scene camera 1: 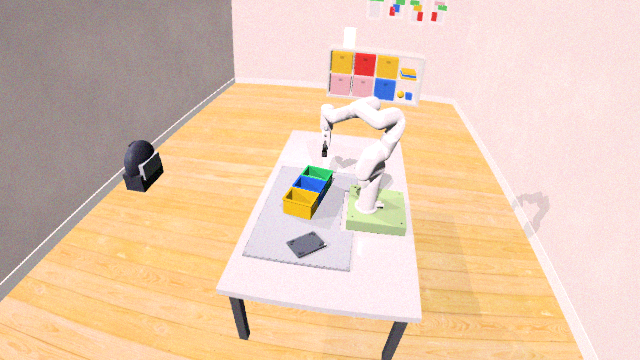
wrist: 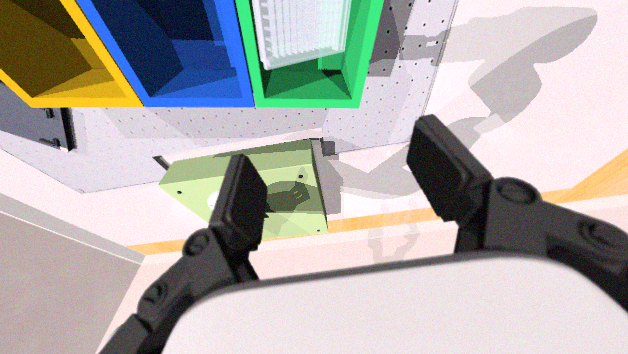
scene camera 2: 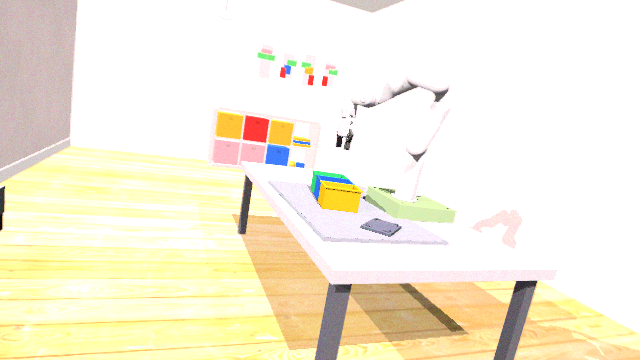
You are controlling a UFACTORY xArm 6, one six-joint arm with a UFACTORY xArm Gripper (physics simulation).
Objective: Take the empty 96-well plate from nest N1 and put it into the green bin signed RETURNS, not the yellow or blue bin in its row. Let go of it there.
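Seen in the pictures: gripper, fingertip midpoint: (scene camera 1: 324,153) (wrist: 330,156) (scene camera 2: 342,148); arm's base at its link origin: (scene camera 1: 366,206) (scene camera 2: 403,198).
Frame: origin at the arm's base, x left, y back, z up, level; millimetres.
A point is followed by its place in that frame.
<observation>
The clear 96-well plate (wrist: 305,30) @[x -266, y -260, z 0 mm] lies inside the green bin (wrist: 307,101) @[x -246, y -201, z 39 mm] (scene camera 1: 325,175) @[x -310, y -218, z -2 mm] (scene camera 2: 320,175) @[x -237, y -352, z 39 mm], seen in the wrist view; part of it is cut off by the top edge of that view. My gripper (scene camera 1: 324,150) @[x -266, y -234, z 182 mm] (scene camera 2: 344,142) @[x -266, y -234, z 182 mm] (wrist: 330,156) @[x -266, y -234, z 182 mm] is open and empty, above and apart from the green bin. The blue bin (wrist: 200,102) @[x -126, y -242, z 39 mm] (scene camera 1: 310,184) @[x -206, y -311, z -3 mm] stands next to the green one, then the yellow bin (wrist: 85,102) @[x -4, y -287, z 39 mm] (scene camera 1: 300,204) @[x 41, y -362, z 35 mm] (scene camera 2: 340,199) @[x 24, y -388, z -10 mm]. The dark nest (scene camera 1: 306,244) @[x 256, y -324, z -49 mm] (scene camera 2: 381,226) @[x 262, y -338, z -49 mm] (wrist: 35,117) @[x 213, y -292, z -49 mm] holds no plate. The RETURNS sign does not show legibly.
The bins and nest stand on a grey perforated board (scene camera 1: 270,240) @[x 225, y -507, z -61 mm] (scene camera 2: 335,232) @[x 282, y -562, z -62 mm] on the white table (scene camera 1: 320,300) @[x 577, y -257, z -73 mm] (scene camera 2: 440,275) @[x 597, y -357, z -91 mm]. The arm's pale green base block (scene camera 1: 375,227) @[x 136, y 38, z -32 mm] (scene camera 2: 430,214) @[x 139, y 55, z -37 mm] (wrist: 200,170) @[x 24, y -105, z -25 mm] stands beside the board.
</observation>
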